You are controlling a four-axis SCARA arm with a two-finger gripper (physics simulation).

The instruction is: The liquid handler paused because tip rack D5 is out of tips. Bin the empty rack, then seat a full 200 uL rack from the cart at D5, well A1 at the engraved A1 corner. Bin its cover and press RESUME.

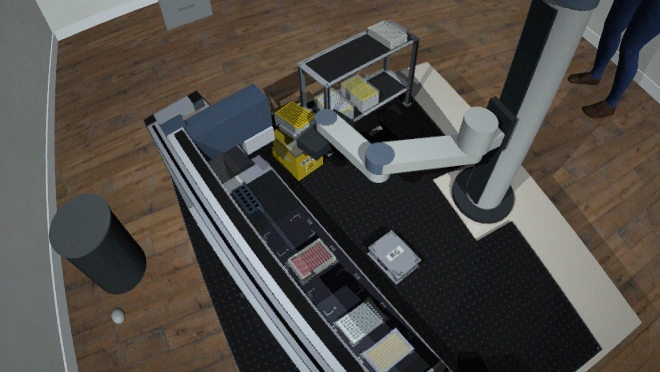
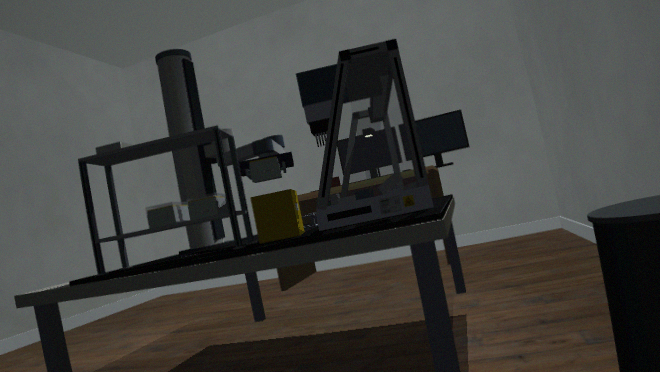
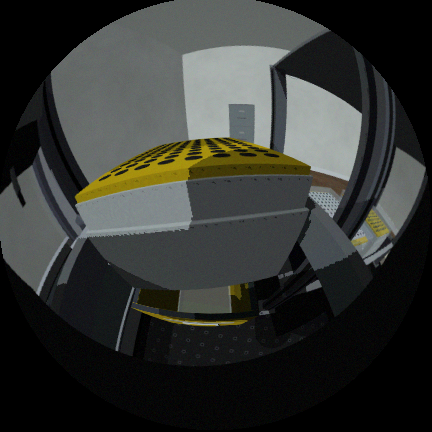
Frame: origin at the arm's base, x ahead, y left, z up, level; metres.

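Where they show: gripper, fingertip midpoint: [image 1: 291, 117] [image 2: 265, 168]; arm's base, link origin: [image 1: 482, 195].
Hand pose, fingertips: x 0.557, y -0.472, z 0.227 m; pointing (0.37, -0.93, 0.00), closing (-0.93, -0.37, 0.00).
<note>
Things, the pixels of their centre, and the offset from my fingertips. "spot": a spot on its surface instead.
- empty tip rack, body centre: [image 3: 194, 184] [image 2: 266, 170] [image 1: 296, 120] dy +0.019, dx -0.008, dz -0.002 m
- yellow bin, body centre: [image 3: 201, 272] [image 2: 279, 215] [image 1: 296, 148] dy +0.021, dx +0.004, dz -0.147 m
- Slot D5, surface spot: [image 1: 290, 234] spot: dy +0.335, dx +0.161, dz -0.157 m
- pale rack, body centre: [image 2: 118, 151] [image 1: 387, 34] dy -0.108, dx -0.438, dz +0.151 m
- yellow-topped rack, body centre: [image 3: 366, 212] [image 2: 168, 208] [image 1: 359, 88] dy -0.078, dx -0.312, dz -0.057 m
- whitish rack, body centre: [image 3: 332, 214] [image 2: 208, 199] [image 1: 334, 103] dy -0.048, dx -0.185, dz -0.057 m
- pink-filled rack, body centre: [image 1: 311, 260] [image 2: 354, 199] dy +0.457, dx +0.141, dz -0.141 m
- grey RG-labelled block, body centre: [image 1: 394, 256] [image 2: 305, 221] dy +0.544, dx -0.110, dz -0.187 m
My gripper [image 1: 299, 128] [image 3: 194, 171] is shut on the empty tip rack [image 1: 295, 115] [image 2: 266, 170] [image 3: 200, 200], which has a yellow top with dark open holes. It holds the rack level above the yellow bin [image 1: 306, 166] [image 2: 277, 217]. Slot D5 [image 1: 290, 234] on the deck shows bare, with its corner marks. The cart [image 1: 414, 70] [image 2: 90, 215] has a pale rack [image 1: 387, 34] on its top shelf. A yellow-topped rack [image 1: 360, 92] and a whitish rack [image 1: 334, 102] stand on its lower shelf; their labels cannot be read. RESUME cannot be made out.
The blue pipetting head [image 1: 227, 120] [image 2: 317, 87] stands close beside the held rack. A pink-filled rack [image 1: 313, 259] and two further plates are on the deck. A grey RG-labelled block [image 1: 394, 255] lies on the table mat. A dark cylinder [image 1: 97, 242] stands on the floor.
</note>
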